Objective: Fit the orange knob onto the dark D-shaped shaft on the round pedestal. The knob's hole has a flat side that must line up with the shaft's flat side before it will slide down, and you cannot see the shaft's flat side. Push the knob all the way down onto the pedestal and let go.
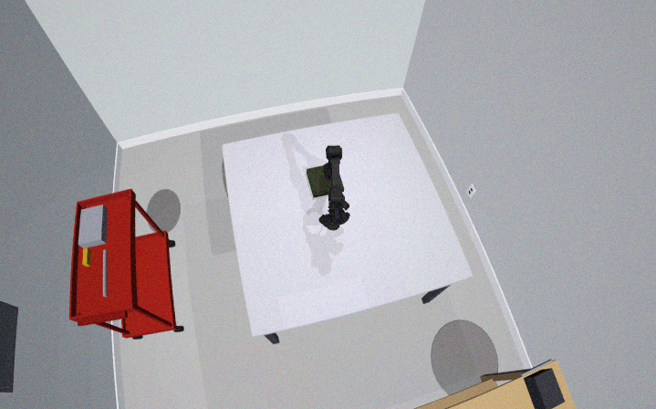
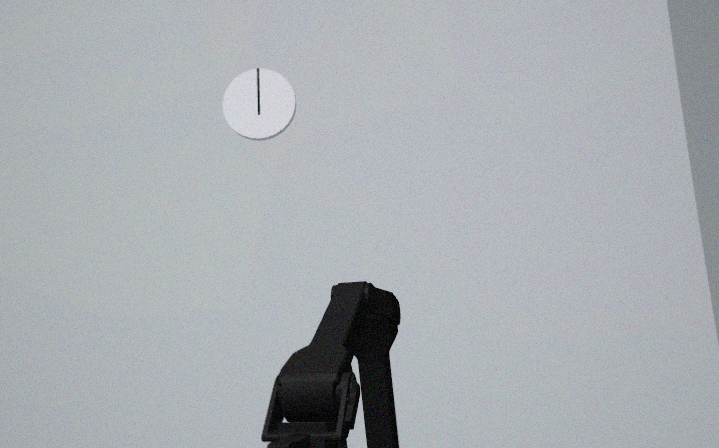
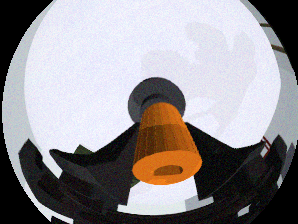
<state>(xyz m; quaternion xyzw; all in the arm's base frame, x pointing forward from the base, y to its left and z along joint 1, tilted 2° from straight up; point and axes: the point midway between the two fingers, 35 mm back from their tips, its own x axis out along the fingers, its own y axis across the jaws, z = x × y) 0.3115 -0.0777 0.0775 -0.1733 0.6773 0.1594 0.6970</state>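
Now: the orange knob 2 cm above my gripper tip. The rest, counted from my gripper tip: dark round pedestal: 4 cm below.
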